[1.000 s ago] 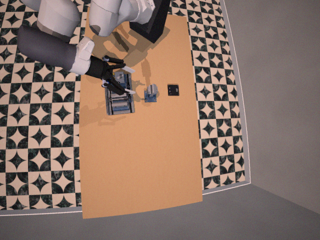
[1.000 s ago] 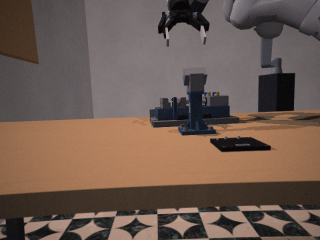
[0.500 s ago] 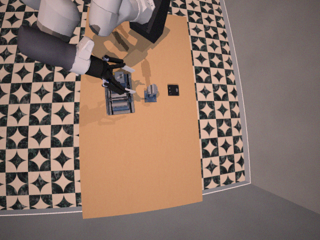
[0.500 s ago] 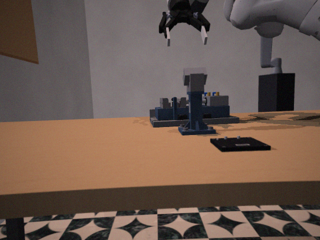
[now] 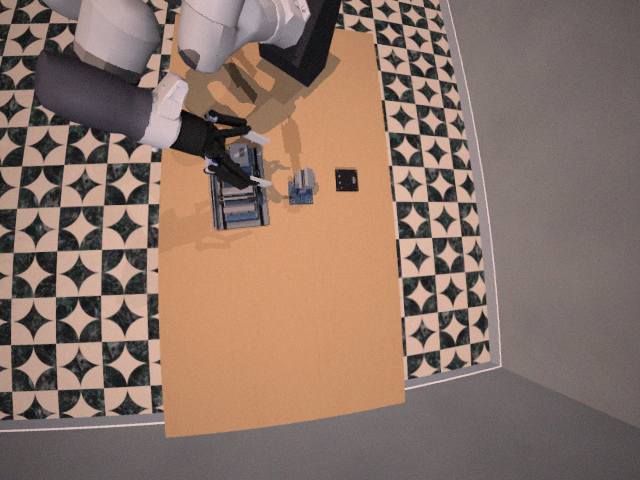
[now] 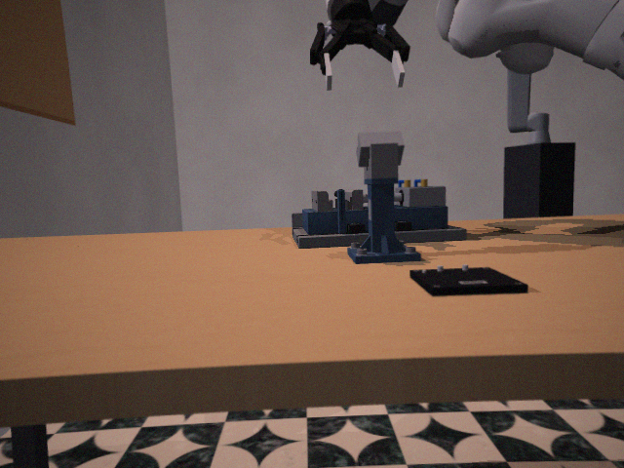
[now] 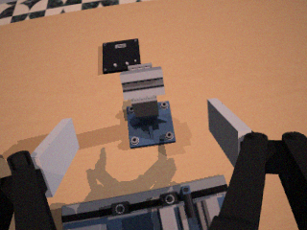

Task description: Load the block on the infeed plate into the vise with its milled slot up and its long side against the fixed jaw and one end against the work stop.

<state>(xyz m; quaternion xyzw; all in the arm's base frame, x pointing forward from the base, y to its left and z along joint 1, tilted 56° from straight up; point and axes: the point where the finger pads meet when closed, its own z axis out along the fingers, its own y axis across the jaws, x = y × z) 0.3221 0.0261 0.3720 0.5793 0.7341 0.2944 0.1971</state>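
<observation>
The part lies 13 cm below my hand, 12 cm to the left of it and 4 cm ahead of it. Round my hand: fixed jaw (21 cm below, 11 cm to the right, 4 cm ahead); then work stop (20 cm below, 6 cm to the right, 2 cm ahead); then air cylinder rod (21 cm below, 8 cm to the right, 7 cm behind).
</observation>
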